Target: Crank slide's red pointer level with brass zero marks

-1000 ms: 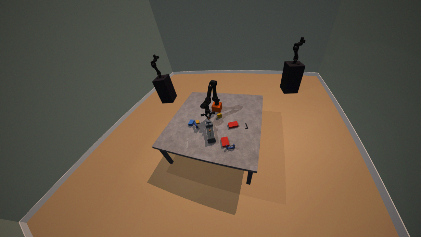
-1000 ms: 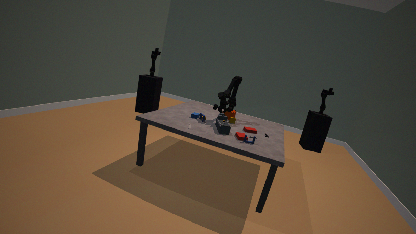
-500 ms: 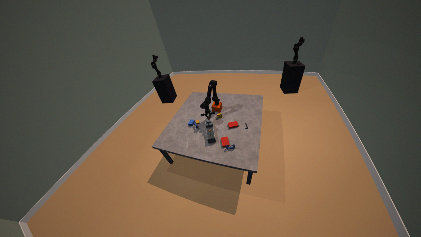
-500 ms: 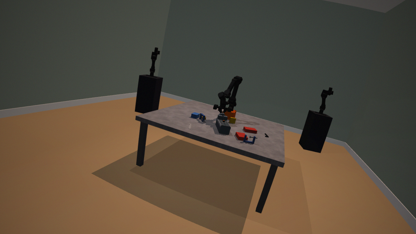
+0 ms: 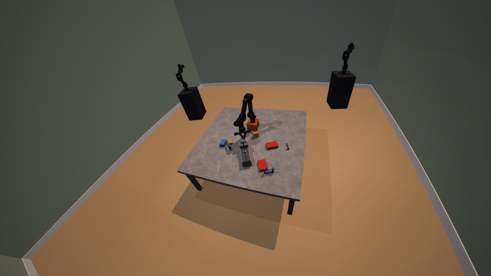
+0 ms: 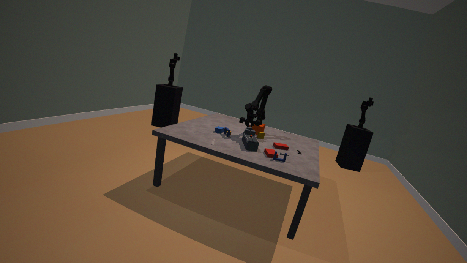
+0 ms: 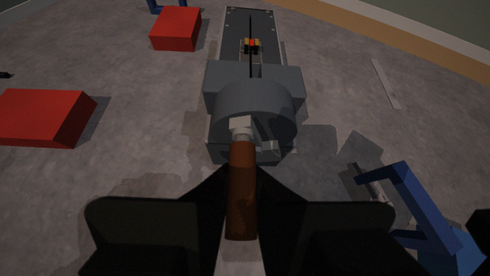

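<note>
Right now my gripper tip is 2 cm below the brown crank handle and 2 cm past it. The rest, counted from my gripper tip: yellow cube 16 cm behind, 12 cm to the left, 7 cm below; then red pointer 16 cm ahead, 3 cm to the left, 1 cm below; then blue block 27 cm to the right, 7 cm below, 4 cm behind.
</note>
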